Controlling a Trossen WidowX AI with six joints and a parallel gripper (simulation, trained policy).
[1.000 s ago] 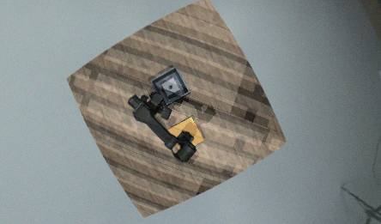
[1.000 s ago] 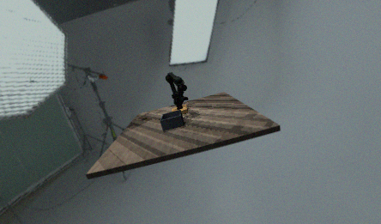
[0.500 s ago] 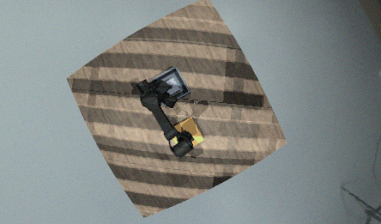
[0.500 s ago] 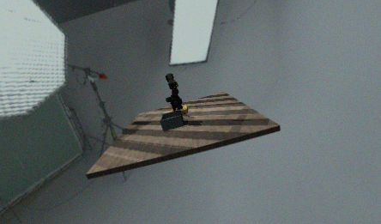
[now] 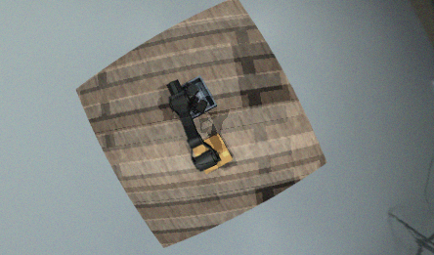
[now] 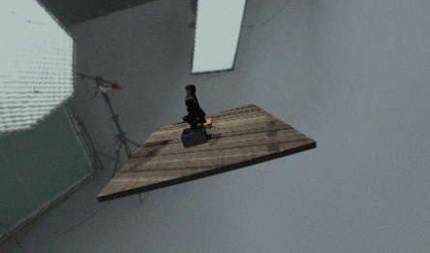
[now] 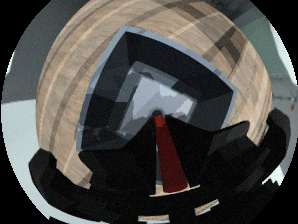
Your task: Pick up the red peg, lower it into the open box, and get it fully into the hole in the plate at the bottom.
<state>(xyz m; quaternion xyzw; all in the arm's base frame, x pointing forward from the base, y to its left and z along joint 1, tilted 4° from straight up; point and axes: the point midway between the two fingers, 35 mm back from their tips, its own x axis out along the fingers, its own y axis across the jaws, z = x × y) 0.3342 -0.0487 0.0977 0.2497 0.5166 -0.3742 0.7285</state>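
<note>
The pale plate is 40 mm below my gripper tip. From my gripper tip the other things lie so: red peg (30 mm above, 10 mm to the left, 10 mm behind); then dark box (60 mm below).
</note>
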